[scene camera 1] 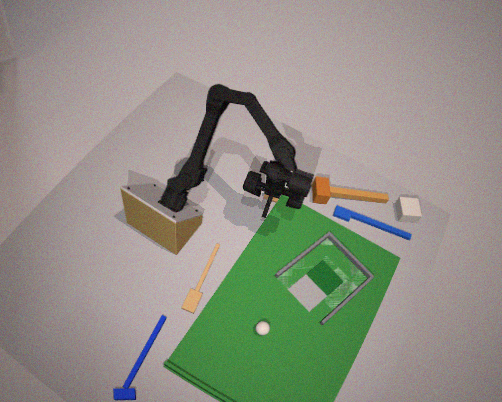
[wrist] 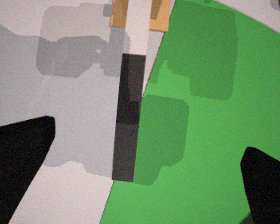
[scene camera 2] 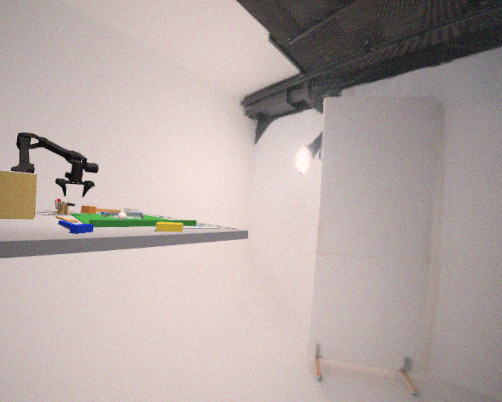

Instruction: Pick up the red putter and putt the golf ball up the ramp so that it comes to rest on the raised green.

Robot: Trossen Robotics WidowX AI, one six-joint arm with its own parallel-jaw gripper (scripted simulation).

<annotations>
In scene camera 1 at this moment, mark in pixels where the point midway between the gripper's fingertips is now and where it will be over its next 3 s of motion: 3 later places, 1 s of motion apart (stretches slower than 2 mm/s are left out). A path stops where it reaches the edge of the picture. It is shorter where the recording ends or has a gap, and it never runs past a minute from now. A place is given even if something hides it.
My gripper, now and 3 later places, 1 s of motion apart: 273, 200; 267, 209; 266, 209; 266, 220
</annotations>
